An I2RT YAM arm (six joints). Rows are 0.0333 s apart.
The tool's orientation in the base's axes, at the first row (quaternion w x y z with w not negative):
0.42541, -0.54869, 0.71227, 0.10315
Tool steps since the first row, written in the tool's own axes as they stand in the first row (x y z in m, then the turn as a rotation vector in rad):
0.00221, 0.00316, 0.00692, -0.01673, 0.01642, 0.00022
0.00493, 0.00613, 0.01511, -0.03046, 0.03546, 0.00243
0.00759, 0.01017, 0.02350, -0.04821, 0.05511, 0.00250
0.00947, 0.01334, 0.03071, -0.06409, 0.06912, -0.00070
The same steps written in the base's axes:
0.00058, 0.00390, -0.00687, -0.01357, 0.01793, 0.00664
0.00194, 0.00816, -0.01483, -0.02854, 0.03598, 0.00906
0.00247, 0.01299, -0.02321, -0.04495, 0.05574, 0.01550
0.00320, 0.01730, -0.03002, -0.05813, 0.07007, 0.02441

